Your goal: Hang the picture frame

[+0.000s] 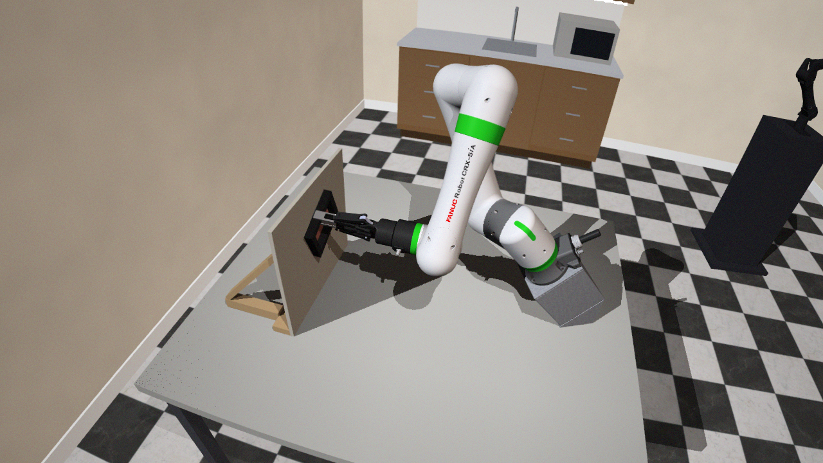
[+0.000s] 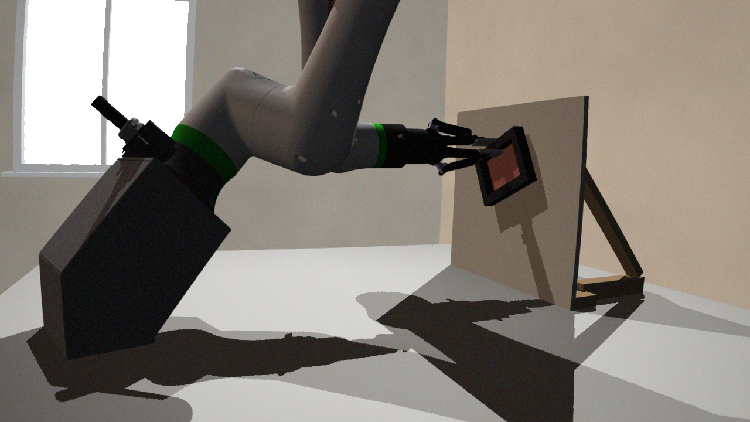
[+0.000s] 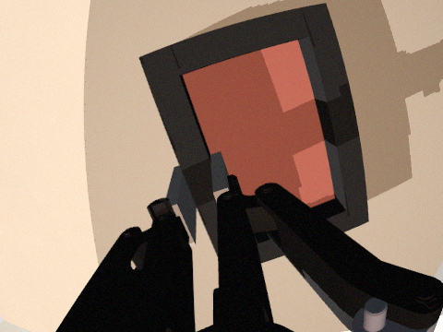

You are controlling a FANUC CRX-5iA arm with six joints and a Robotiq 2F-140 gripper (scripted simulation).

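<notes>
Now: hand 3 cm short of the black picture frame, 3 cm to the left of it and 4 cm above it. Round my hand: tan board: 5 cm ahead, 3 cm to the right, 11 cm below.
</notes>
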